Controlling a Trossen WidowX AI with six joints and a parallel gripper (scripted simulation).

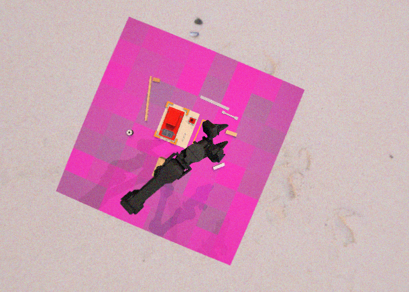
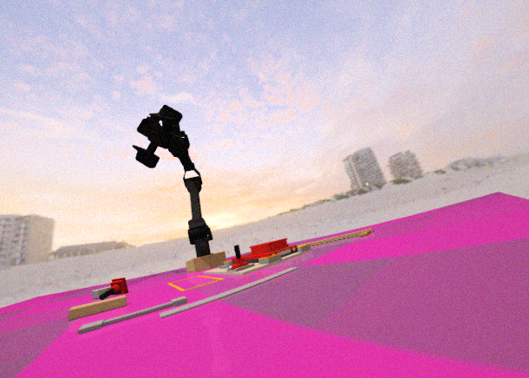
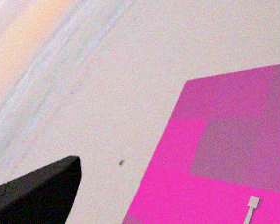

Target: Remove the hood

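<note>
My gripper tip is now 340 mm above the red hood panel, 320 mm to the right of it and 30 mm past it. Also, from my gripper tip: wooden stick (530 mm to the left, 370 mm below, 20 mm ahead); small wooden block (370 mm below, 70 mm to the right, 50 mm ahead).
</note>
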